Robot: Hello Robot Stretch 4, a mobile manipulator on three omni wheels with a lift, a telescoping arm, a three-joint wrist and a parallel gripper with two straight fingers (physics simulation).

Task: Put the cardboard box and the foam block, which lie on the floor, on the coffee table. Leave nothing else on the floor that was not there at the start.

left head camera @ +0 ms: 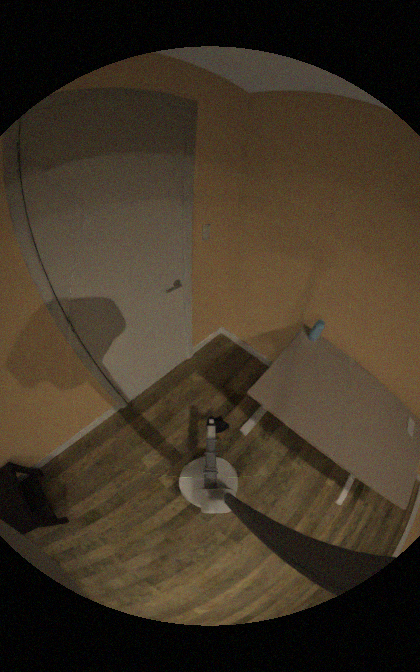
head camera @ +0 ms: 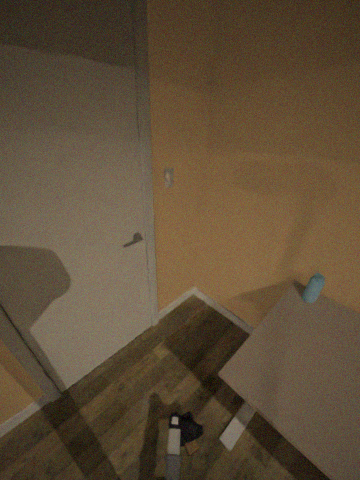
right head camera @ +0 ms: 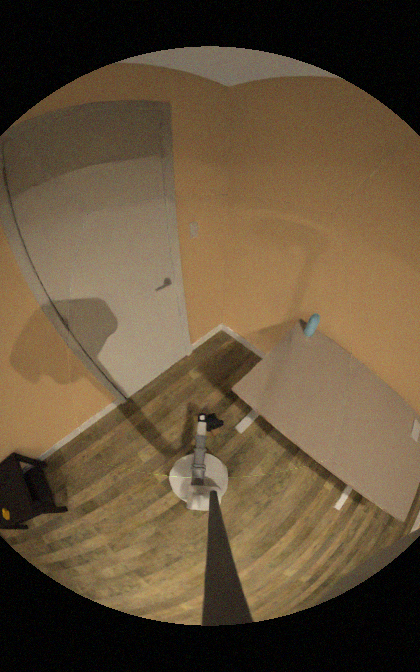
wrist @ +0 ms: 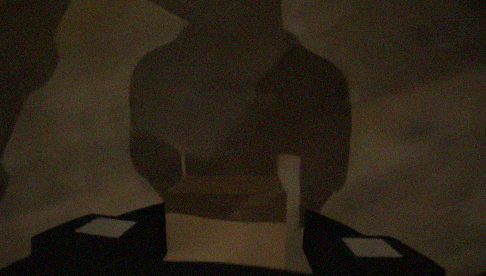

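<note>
The cardboard box lies on the wood floor, close up in the wrist view, right between my two black fingers. Only a tan sliver of it shows under the gripper in the head view. My gripper is open wide and low over the floor, with a finger on each side of the box. The coffee table stands just to the right. I see no foam block on the floor.
A light blue rounded object stands on the table's far corner. A white table leg is close to the gripper's right. A white door and orange wall lie ahead. A black chair stands far left.
</note>
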